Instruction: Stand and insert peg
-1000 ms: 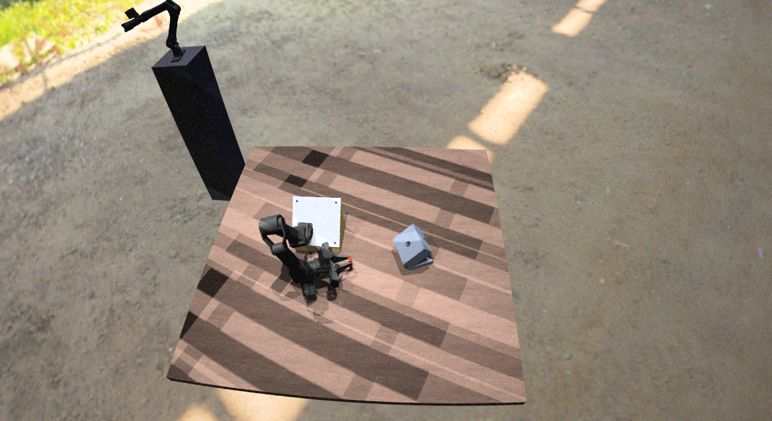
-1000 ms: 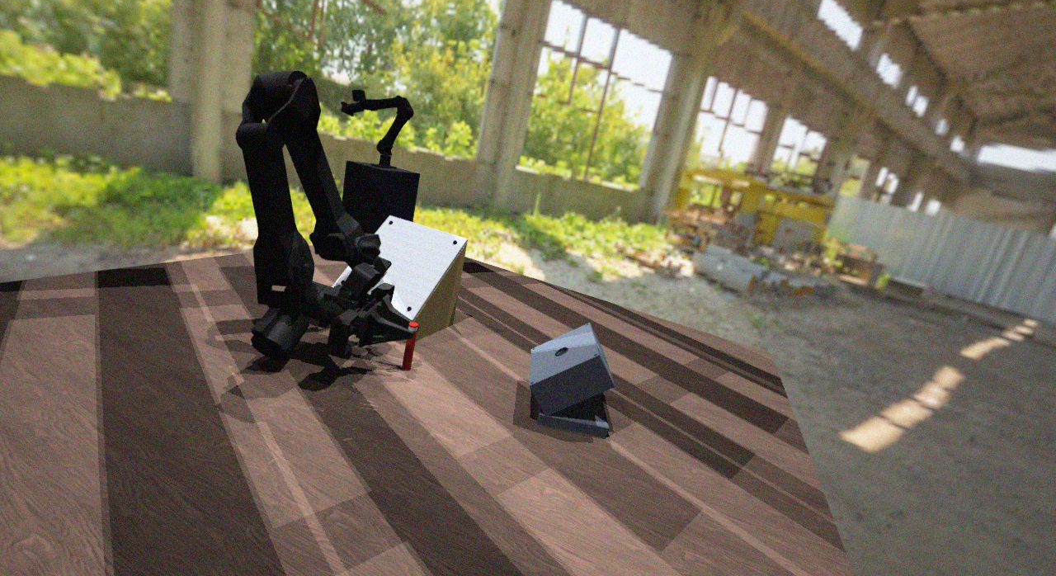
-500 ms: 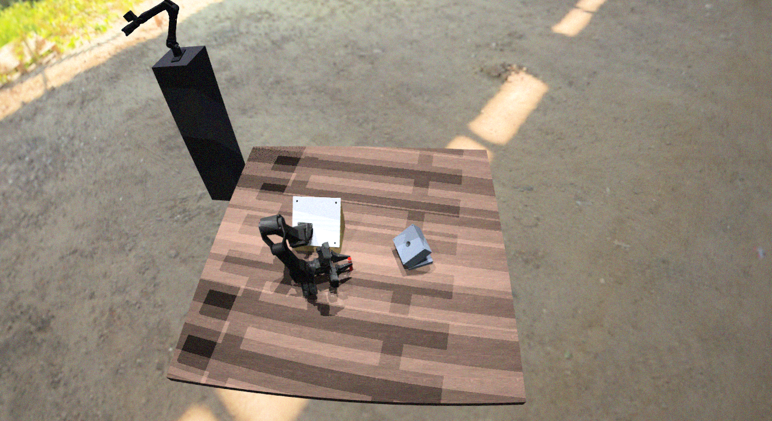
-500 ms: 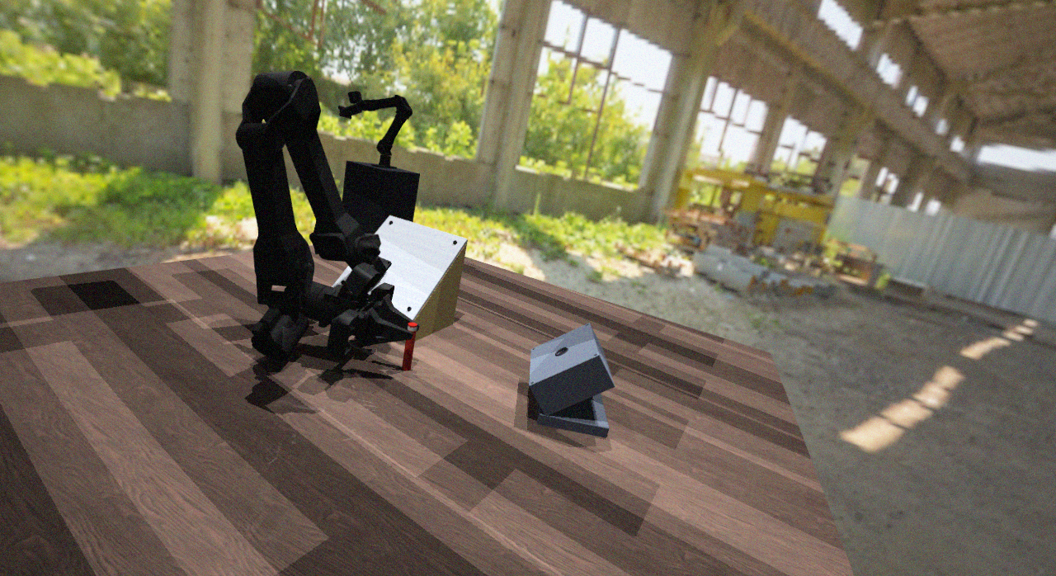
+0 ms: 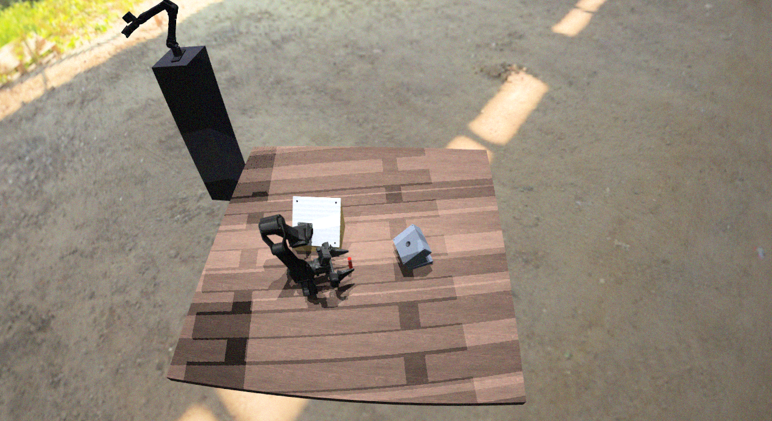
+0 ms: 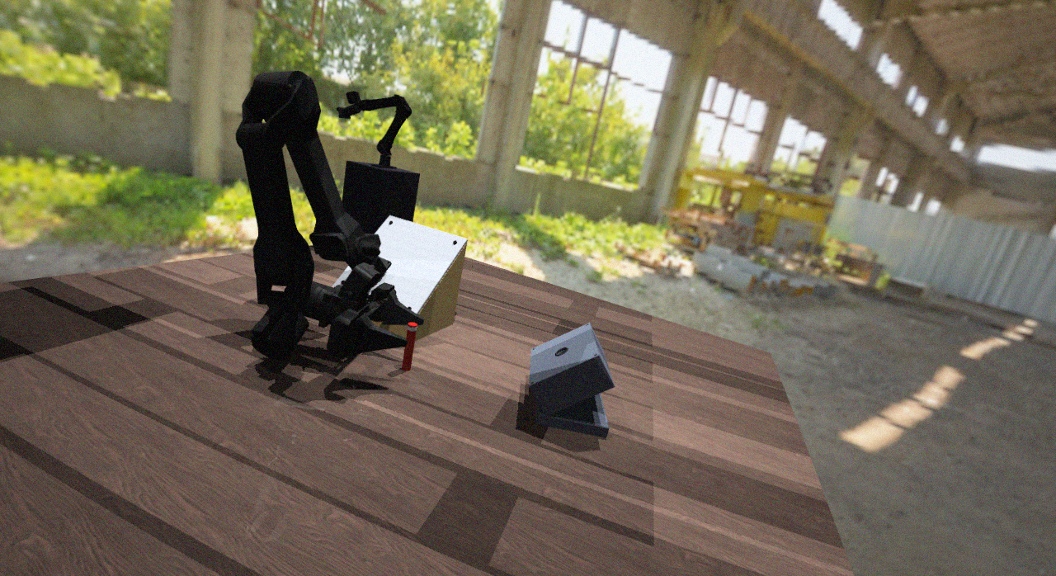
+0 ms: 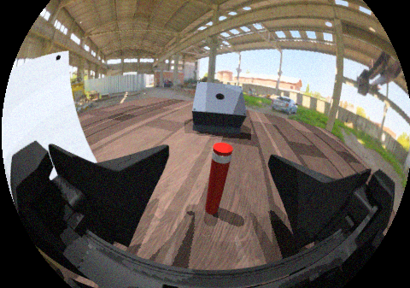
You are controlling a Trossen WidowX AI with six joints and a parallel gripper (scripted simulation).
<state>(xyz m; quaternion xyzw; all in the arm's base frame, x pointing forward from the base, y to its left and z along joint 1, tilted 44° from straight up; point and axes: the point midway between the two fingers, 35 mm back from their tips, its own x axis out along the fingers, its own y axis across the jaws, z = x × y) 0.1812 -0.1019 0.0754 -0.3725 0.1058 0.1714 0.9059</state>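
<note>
The red peg lies 10 mm behind my gripper tip and 10 mm below it. From my gripper tip the other things lie so: grey sloped panel 230 mm ahead, 90 mm to the left.
</note>
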